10 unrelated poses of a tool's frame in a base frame.
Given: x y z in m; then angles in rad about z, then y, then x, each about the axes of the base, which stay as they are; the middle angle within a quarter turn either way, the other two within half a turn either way.
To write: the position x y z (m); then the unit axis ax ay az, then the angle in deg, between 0 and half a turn. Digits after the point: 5 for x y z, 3 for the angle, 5 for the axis.
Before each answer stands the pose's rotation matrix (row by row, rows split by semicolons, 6 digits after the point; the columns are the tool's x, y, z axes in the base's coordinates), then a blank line. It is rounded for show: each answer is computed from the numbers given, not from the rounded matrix.
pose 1, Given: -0.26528, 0.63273, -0.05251, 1.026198, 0.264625, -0.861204
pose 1, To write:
0.500041 -0.825562 0.261547; 0.454477 0.507251 0.732220; -0.737163 -0.247273 0.628845

-0.26528, 0.63273, -0.05251, -0.51657, 0.52671, 0.67508, 71.454
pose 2, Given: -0.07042, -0.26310, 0.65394, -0.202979, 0.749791, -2.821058
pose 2, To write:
0.716807 0.147528 0.681486; -0.018990 -0.972868 0.230581; 0.697013 -0.178223 -0.694557

-0.07042, -0.26310, 0.65394, -0.92555, -0.03515, -0.37700, 167.241
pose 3, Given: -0.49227, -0.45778, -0.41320, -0.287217, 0.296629, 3.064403
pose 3, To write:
0.917152 0.270913 0.292298; 0.304057 -0.949795 -0.073745; 0.257645 0.156511 -0.953480

-0.49227, -0.45778, -0.41320, 0.97900, 0.14734, 0.14092, 173.246
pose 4, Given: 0.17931, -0.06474, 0.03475, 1.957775, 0.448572, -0.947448
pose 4, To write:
-0.340056 -0.834437 0.433679; 0.673476 0.105773 0.731602; -0.656347 0.540858 0.526004

0.17931, -0.06474, 0.03475, -0.10198, 0.58278, 0.80620, 110.741
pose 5, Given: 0.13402, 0.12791, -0.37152, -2.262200, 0.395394, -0.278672
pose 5, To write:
-0.588424 0.710915 0.385172; -0.673075 -0.694642 0.253855; 0.448026 -0.109875 0.887243

0.13402, 0.12791, -0.37152, -0.25394, -0.04388, -0.96622, 134.260
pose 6, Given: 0.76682, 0.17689, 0.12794, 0.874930, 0.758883, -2.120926
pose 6, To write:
0.465150 -0.556901 0.688111; -0.777277 0.115064 0.618547; -0.423646 -0.822570 -0.379345

0.76682, 0.17689, 0.12794, -0.78603, 0.60639, -0.12020, 113.551
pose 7, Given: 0.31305, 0.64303, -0.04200, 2.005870, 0.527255, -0.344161
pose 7, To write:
-0.364237 -0.783683 0.503163; 0.925215 -0.242807 0.291584; -0.106338 0.571740 0.813514

0.31305, 0.64303, -0.04200, 0.15260, 0.33200, 0.93085, 113.376
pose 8, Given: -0.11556, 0.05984, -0.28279, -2.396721, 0.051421, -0.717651
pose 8, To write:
-0.734203 0.676981 0.051398; -0.485831 -0.576758 0.656748; 0.474250 0.457215 0.752357

-0.11556, 0.05984, -0.28279, -0.15921, -0.33739, -0.92780, 141.197
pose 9, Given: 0.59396, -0.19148, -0.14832, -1.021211, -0.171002, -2.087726
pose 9, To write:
0.514715 0.840304 -0.170170; 0.498708 -0.131994 0.856661; 0.697394 -0.525802 -0.487005

0.59396, -0.19148, -0.14832, -0.82906, -0.52028, -0.20486, 123.514
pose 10, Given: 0.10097, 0.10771, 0.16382, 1.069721, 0.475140, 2.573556
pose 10, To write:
0.427158 -0.779913 0.457463; -0.621110 -0.620782 -0.478386; 0.657084 -0.079789 -0.749583

0.10097, 0.10771, 0.16382, 0.84229, -0.42183, 0.33557, 166.313
